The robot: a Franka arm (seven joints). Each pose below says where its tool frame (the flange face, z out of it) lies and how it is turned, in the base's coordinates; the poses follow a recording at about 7 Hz.
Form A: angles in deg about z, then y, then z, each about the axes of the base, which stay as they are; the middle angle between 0 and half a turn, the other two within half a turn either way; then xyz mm.
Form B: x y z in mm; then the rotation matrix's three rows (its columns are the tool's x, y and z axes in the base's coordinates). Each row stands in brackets. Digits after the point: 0 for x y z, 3 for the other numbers.
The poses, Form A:
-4.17 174.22 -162.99 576 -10 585
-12.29 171.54 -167.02 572 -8 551
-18.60 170.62 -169.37 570 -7 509
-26.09 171.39 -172.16 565 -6 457
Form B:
[576 -10 585], [[0.928 0.361 -0.096], [0.360 -0.933 -0.029], [-0.100 -0.007 -0.995]]
[572 -8 551], [[0.894 0.425 -0.143], [0.424 -0.905 -0.033], [-0.144 -0.031 -0.989]]
[570 -7 509], [[0.860 0.484 -0.160], [0.486 -0.873 -0.030], [-0.154 -0.052 -0.987]]
[565 -6 457], [[0.820 0.553 -0.148], [0.557 -0.830 -0.020], [-0.134 -0.066 -0.989]]

